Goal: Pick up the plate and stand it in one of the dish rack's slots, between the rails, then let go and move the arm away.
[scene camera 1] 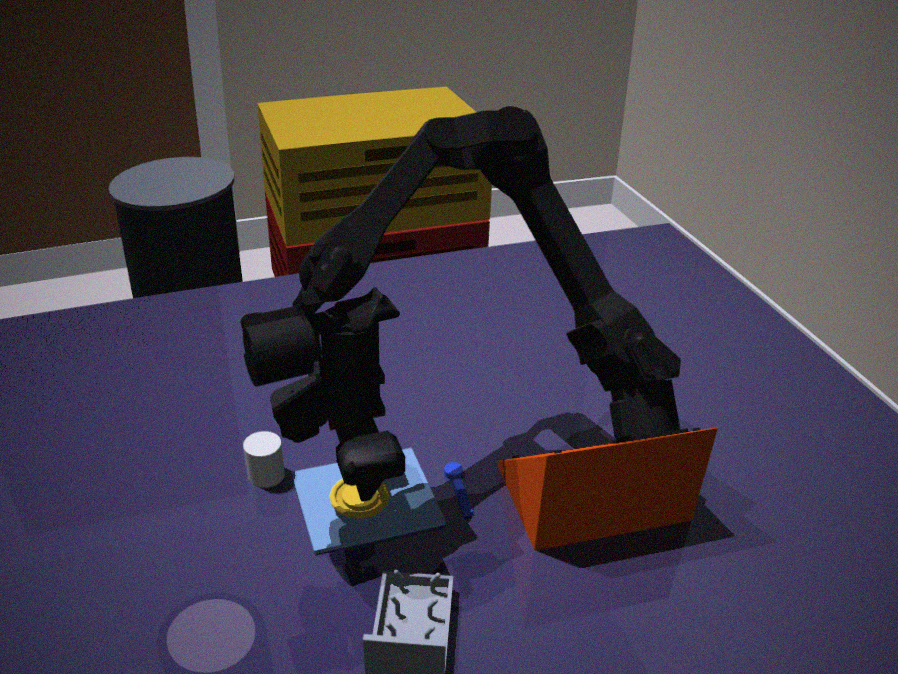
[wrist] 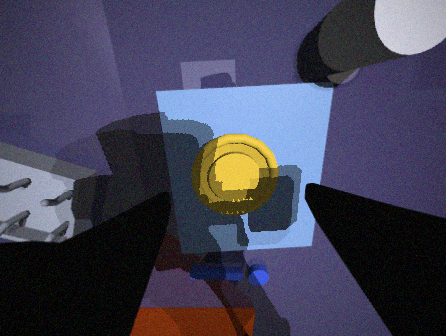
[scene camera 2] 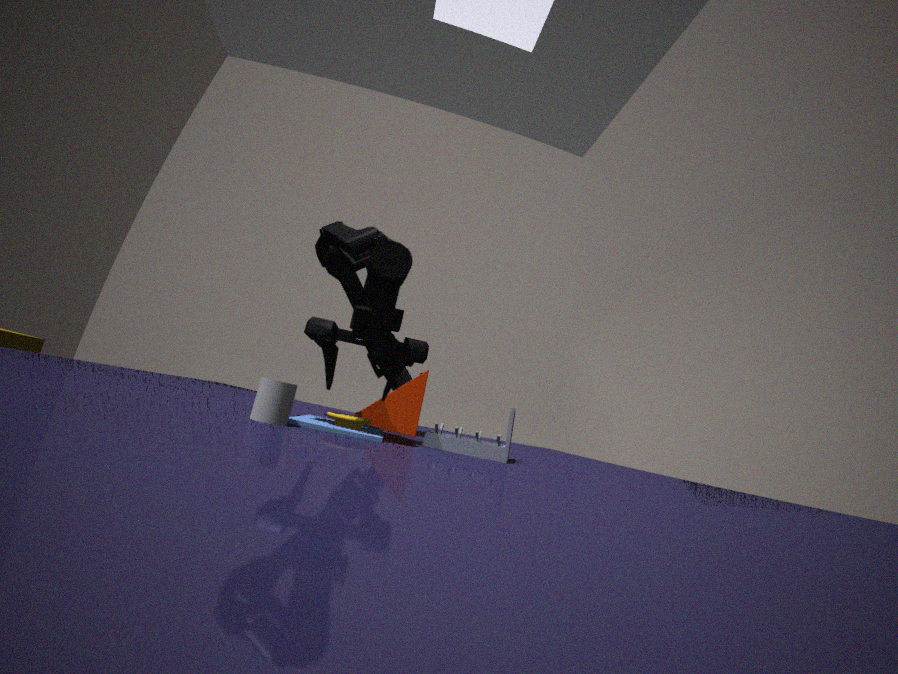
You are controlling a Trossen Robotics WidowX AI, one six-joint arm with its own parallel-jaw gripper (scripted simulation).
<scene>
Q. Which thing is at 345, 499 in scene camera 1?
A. A yellow plate.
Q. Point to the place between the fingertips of my gripper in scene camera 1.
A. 356, 474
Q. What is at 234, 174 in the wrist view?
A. A yellow plate.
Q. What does my gripper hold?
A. Nothing.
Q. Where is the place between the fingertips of my gripper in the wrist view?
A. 237, 194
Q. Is my gripper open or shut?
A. Open.
</scene>
